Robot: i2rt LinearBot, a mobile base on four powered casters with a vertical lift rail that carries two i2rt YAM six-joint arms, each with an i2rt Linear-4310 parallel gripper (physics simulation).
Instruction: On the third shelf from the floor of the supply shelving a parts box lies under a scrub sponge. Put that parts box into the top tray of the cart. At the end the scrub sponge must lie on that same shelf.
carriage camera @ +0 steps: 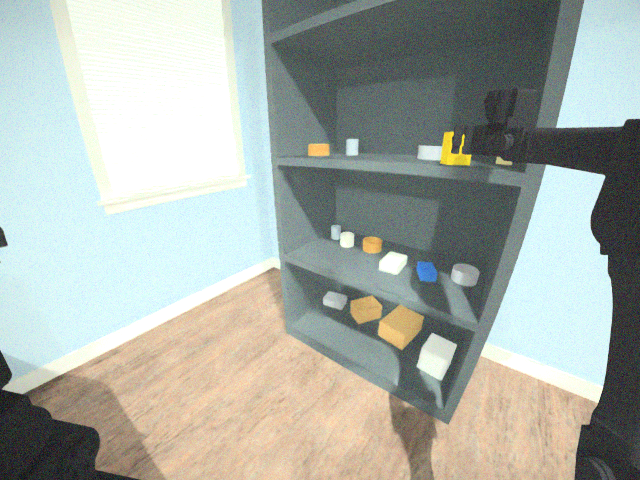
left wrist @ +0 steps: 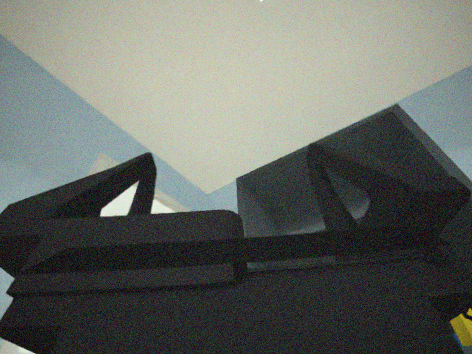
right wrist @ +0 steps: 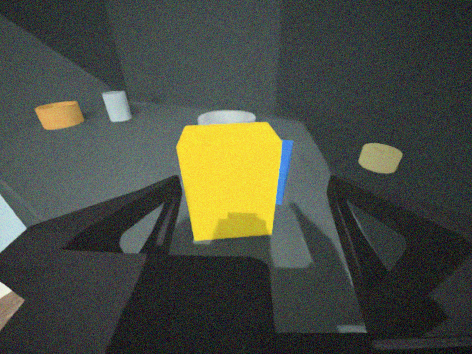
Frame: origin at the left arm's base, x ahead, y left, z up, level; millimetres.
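Where they show: left gripper, fingertip midpoint: (left wrist: 231,156); right gripper, fingertip midpoint: (carriage camera: 469,139) (right wrist: 253,183).
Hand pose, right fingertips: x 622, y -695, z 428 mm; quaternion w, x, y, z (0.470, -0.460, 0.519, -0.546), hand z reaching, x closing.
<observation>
After its pixels a point has its place.
A yellow block (carriage camera: 447,155) {y -648, x 645, z 382 mm} (right wrist: 230,175) {y -682, x 641, z 423 mm} (left wrist: 464,327) {y -648, x 647, z 400 mm} stands at the front edge of the third shelf (carriage camera: 382,164) {y -469, x 694, z 348 mm}. A blue piece (right wrist: 285,172) {y -739, x 683, z 396 mm} shows close behind its right side in the right wrist view. Which is the parts box and which the scrub sponge I cannot tell clearly. My right gripper (carriage camera: 457,142) {y -695, x 622, z 428 mm} (right wrist: 253,183) {y -695, x 622, z 428 mm} is open and empty; its fingers stand wide to the left and right of the yellow block, with space beside both, and partly cover it in the carriage view. My left gripper (left wrist: 231,156) {y 4, x 40, z 437 mm} is open and empty, pointing up towards the ceiling. The cart does not show.
On the third shelf are an orange ring (carriage camera: 318,149) {y -254, x 1027, z 384 mm} (right wrist: 60,115) {y -281, x 1035, z 388 mm}, a pale cylinder (carriage camera: 352,147) {y -405, x 1057, z 391 mm} (right wrist: 117,106) {y -418, x 1059, z 396 mm}, a white round piece (carriage camera: 429,152) {y -664, x 824, z 383 mm} (right wrist: 226,117) {y -691, x 905, z 394 mm} and a tan disc (right wrist: 380,158) {y -890, x 733, z 378 mm}. Several objects, including a blue block (carriage camera: 426,271) {y -690, x 744, z -60 mm}, stand on the lower shelves.
</observation>
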